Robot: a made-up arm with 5 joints.
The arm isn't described. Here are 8 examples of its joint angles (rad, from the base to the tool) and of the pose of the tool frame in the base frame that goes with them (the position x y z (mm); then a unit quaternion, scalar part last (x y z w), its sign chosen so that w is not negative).
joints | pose
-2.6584 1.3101 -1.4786 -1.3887 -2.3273 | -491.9 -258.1 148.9 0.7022 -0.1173 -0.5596 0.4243
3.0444 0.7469 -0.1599 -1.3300 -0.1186 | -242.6 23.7 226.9 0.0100 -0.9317 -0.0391 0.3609
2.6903 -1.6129 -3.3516 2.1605 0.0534 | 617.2 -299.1 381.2 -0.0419 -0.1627 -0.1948 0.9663
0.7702 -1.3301 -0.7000 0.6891 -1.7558 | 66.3 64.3 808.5 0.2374 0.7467 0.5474 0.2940
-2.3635 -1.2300 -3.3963 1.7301 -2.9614 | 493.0 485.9 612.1 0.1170 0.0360 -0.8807 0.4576
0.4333 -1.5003 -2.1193 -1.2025 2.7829 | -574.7 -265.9 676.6 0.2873 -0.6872 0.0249 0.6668
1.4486 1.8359 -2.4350 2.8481 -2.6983 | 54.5 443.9 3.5 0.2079 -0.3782 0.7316 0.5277
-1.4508 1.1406 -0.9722 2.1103 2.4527 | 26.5 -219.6 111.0 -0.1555 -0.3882 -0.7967 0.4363
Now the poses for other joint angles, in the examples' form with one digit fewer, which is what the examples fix.
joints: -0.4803 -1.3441 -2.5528 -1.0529 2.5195
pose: -597 311 639 0.056 -0.784 -0.324 0.527
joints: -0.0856 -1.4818 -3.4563 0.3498 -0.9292
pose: -740 63 264 -0.604 -0.271 0.655 0.364
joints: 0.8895 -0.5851 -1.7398 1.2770 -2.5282
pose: 121 149 1015 -0.119 0.858 0.342 0.366
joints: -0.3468 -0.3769 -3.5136 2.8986 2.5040
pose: -236 85 931 -0.127 0.870 -0.225 0.419
